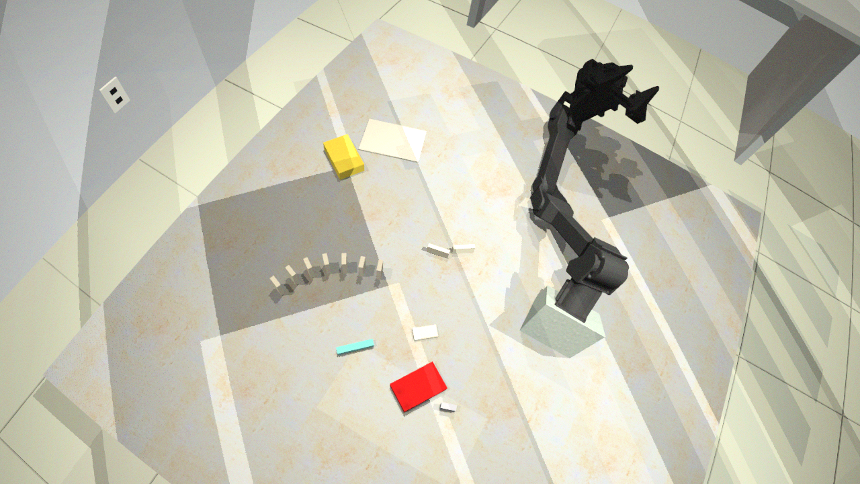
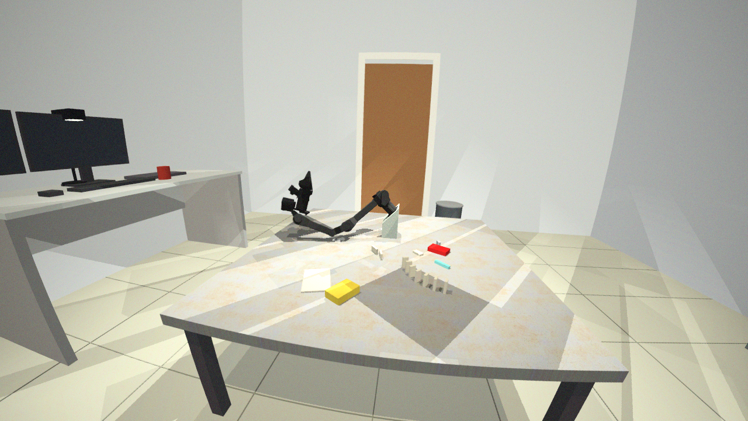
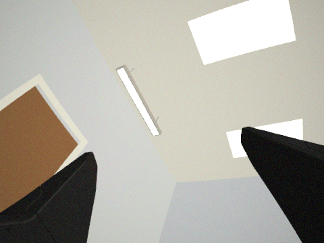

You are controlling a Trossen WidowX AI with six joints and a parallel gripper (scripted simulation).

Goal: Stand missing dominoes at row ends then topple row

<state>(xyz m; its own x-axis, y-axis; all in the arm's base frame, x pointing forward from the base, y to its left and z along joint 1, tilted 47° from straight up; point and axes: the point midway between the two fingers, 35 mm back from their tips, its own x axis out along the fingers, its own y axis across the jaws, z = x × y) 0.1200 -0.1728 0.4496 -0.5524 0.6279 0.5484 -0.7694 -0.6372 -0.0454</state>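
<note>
My gripper tip is now 71 cm to the right of the red block, 33 cm above it and 3 cm short of it. The rest, counted from my gripper tip: small grey block (71 cm to the left, 33 cm below, 4 cm behind); then yellow block (50 cm ahead, 38 cm to the left, 33 cm below); then white sheet (44 cm ahead, 34 cm below, 25 cm to the left).
</note>
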